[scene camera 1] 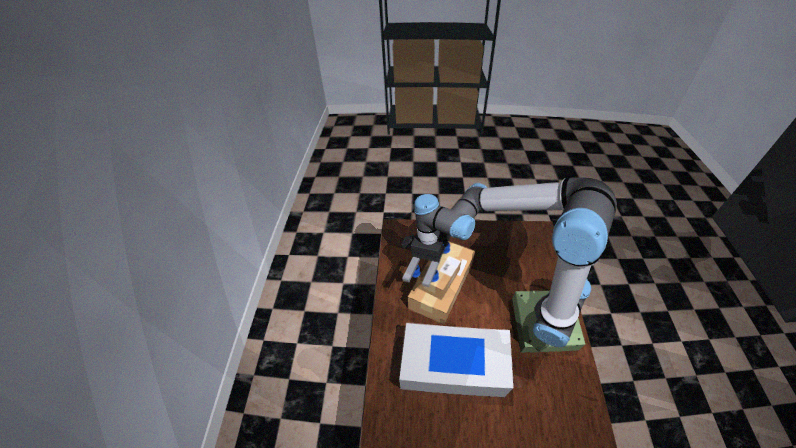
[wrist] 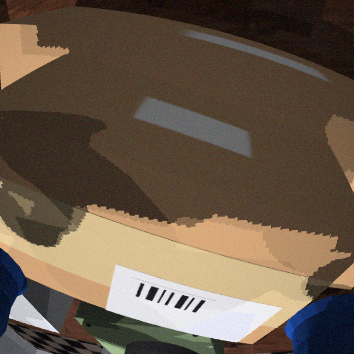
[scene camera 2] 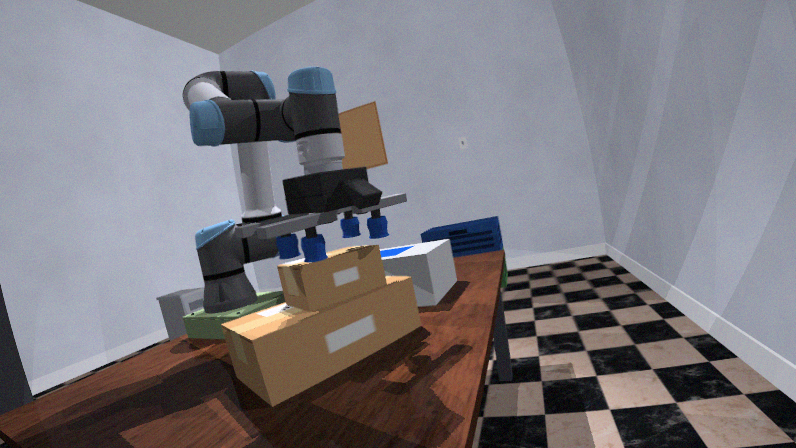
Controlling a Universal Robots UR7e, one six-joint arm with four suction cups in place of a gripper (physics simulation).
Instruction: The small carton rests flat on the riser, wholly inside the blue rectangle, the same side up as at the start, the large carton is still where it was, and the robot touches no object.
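The small carton lies flat on top of the large carton, with a barcode label on its top. The large carton stands on the table at an angle. The white riser stands apart, with the blue rectangle bare on its top. My gripper, four blue cups with suction off, hangs low over the small carton, partly off its side. Whether a cup touches the carton cannot be told. Two cups show at the lower corners of the wrist view.
The arm's green base stands right of both cartons and the riser in scene camera 1. A blue crate is behind the riser in scene camera 2. A shelf rack with brown boxes stands at the far wall.
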